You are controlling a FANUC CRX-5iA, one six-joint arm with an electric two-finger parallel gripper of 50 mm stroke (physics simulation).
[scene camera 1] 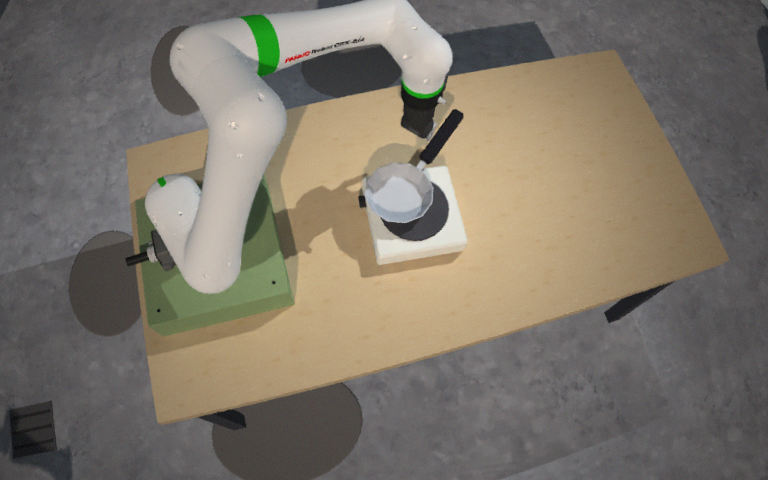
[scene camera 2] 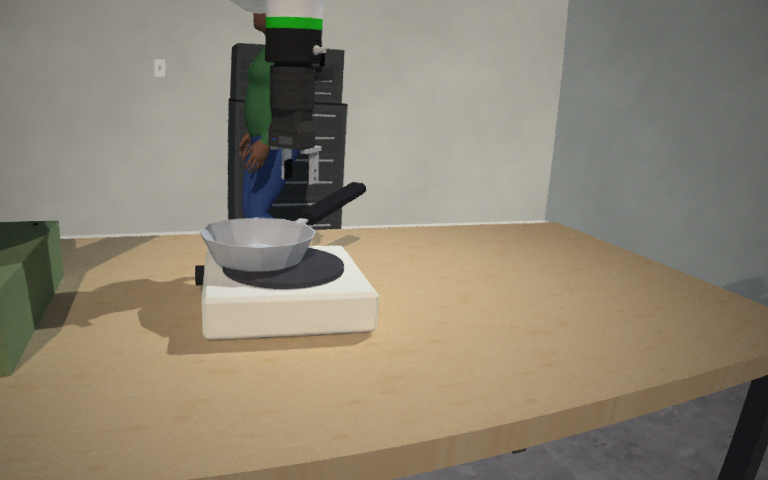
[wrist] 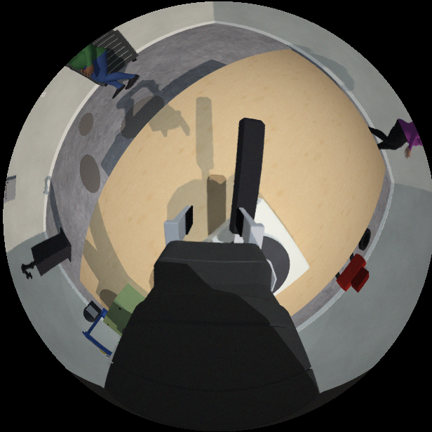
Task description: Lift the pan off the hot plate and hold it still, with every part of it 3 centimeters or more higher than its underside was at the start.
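Places are measured from the arm's base along level axes (x back, y right, z up), in metres.
Where they show: gripper, fingertip midpoint: [scene camera 1: 420, 132] [scene camera 2: 299, 180].
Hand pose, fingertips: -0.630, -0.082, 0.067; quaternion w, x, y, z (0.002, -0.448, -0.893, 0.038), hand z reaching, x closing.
Each offset is from my fingertips to the top centre of the thing, as dx, dy, dz. "*": to the spot under its first point. Level surfaces: height alone.
The grey faceted pan [scene camera 1: 399, 195] [scene camera 2: 257, 243] sits nearly level on the white hot plate @[+0.077, +0.156, -0.099] [scene camera 1: 419, 249] [scene camera 2: 288, 316] [wrist: 295, 265], off centre on its dark disc @[* +0.027, +0.211, -0.099] [scene camera 1: 436, 220] [scene camera 2: 322, 268] [wrist: 277, 255], toward the knob side and back. Its black handle @[-0.065, +0.005, -0.012] [scene camera 1: 442, 135] [scene camera 2: 334, 203] [wrist: 249, 170] slopes up and away toward the back right. My gripper [scene camera 1: 424, 135] [scene camera 2: 300, 176] [wrist: 214, 215] is open and empty, pointing down above the pan-side end of the handle. In the wrist view the handle runs by the right finger, not centred between the fingers. Most of the pan is hidden there.
The hot plate stands on the wooden table @[dz -0.171] [scene camera 1: 543, 198] [scene camera 2: 509, 350] [wrist: 310, 125], its black knob @[+0.187, +0.078, -0.121] [scene camera 1: 362, 201] [scene camera 2: 199, 275] facing the arm's base. The green base block [scene camera 1: 226, 305] [scene camera 2: 14, 316] [wrist: 127, 300] is at the left. A person [scene camera 2: 260, 101] [wrist: 100, 62] stands beyond the table.
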